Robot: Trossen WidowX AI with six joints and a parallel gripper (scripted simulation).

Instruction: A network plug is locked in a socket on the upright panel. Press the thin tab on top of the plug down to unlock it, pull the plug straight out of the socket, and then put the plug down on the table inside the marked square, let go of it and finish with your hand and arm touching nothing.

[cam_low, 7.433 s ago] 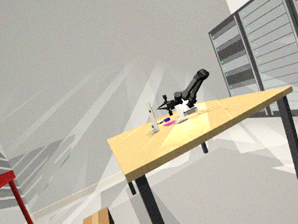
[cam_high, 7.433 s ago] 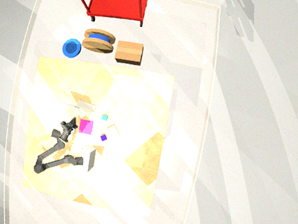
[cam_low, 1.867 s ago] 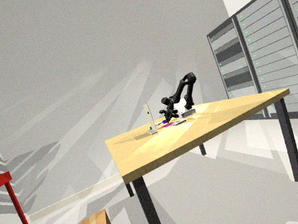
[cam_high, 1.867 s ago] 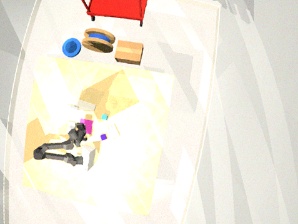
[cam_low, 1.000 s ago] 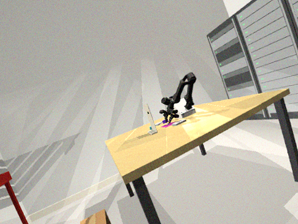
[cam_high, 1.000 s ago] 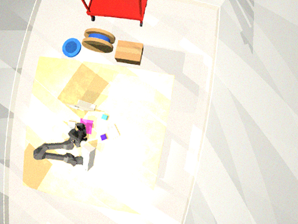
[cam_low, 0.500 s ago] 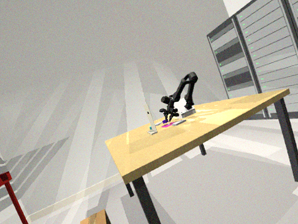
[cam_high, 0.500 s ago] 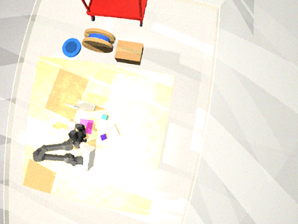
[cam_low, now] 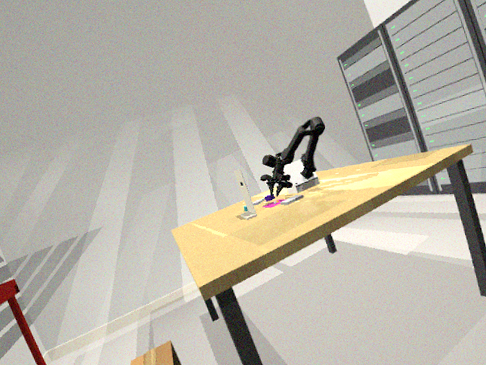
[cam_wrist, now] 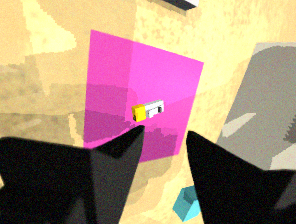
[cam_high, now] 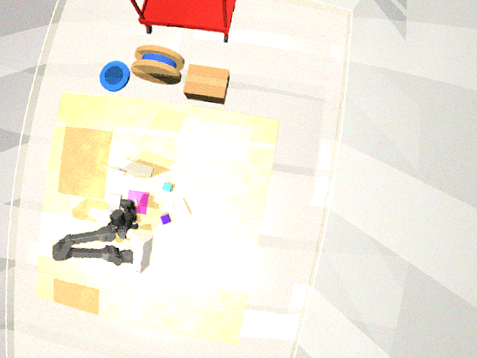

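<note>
Right now my gripper tip is 3 cm above the network plug, 1 cm to the right of it and 1 cm short of it. The rest, counted from my gripper tip: magenta marked square 4 cm below, 1 cm ahead; then upright panel 18 cm ahead, 7 cm above, 2 cm to the left; then purple block 17 cm to the right, 6 cm behind, 3 cm below.
</note>
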